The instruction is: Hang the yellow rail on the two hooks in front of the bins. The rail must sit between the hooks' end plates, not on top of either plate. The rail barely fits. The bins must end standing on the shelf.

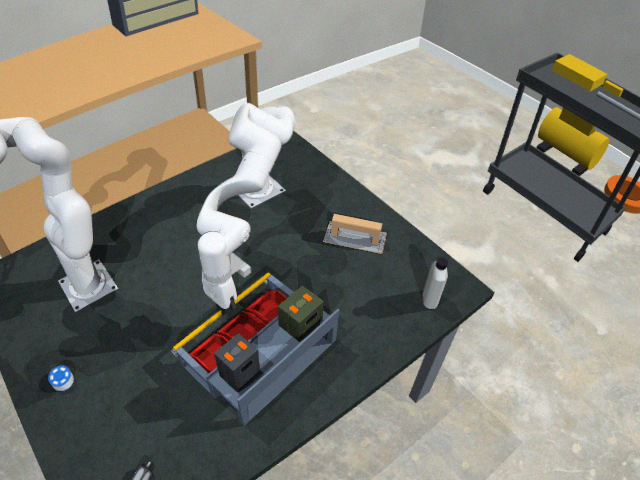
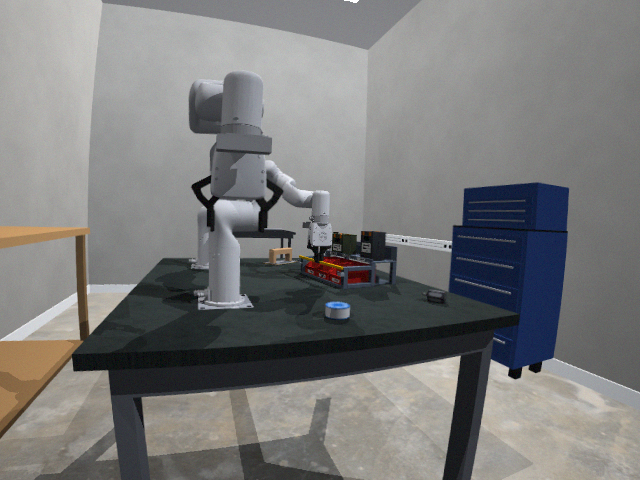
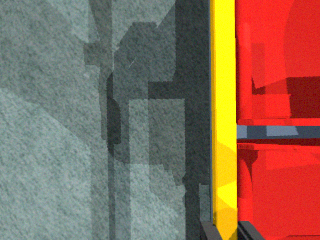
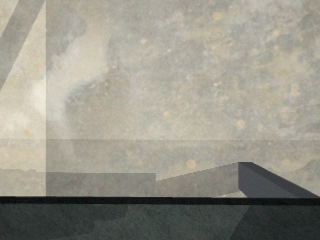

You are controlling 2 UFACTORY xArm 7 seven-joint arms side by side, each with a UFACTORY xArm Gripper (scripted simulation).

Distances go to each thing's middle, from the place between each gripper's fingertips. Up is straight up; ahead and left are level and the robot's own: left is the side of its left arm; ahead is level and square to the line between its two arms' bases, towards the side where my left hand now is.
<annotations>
Now: the grey-blue shelf [image 1: 273,343] 13 cm ahead of my left hand [image 1: 224,310], 3 cm below it and 1 cm to the left of it.
The grey-blue shelf is 590 mm ahead of my right hand [image 2: 237,231], 680 mm to the left of it and 180 mm below it.
</annotations>
